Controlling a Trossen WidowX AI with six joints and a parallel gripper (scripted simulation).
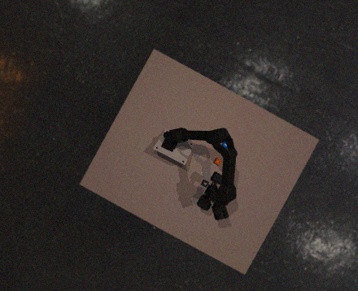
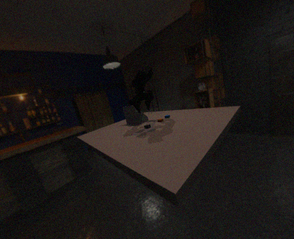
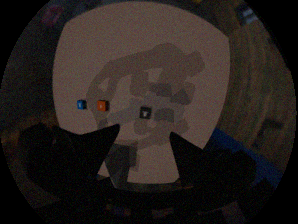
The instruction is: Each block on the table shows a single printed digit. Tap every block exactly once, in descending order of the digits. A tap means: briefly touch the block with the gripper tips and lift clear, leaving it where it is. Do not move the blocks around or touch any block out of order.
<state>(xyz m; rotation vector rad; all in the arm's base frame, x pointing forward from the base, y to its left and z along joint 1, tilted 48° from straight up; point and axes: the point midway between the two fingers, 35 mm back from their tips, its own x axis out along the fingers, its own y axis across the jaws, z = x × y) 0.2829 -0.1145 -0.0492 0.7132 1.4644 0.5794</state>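
Right now the black block is 10 mm behind my gripper tip and 110 mm below it. The rest, counted from my gripper tip: blue block 10 mm ahead, 250 mm to the left, 110 mm below; then orange block 10 mm ahead, 150 mm to the left, 110 mm below.
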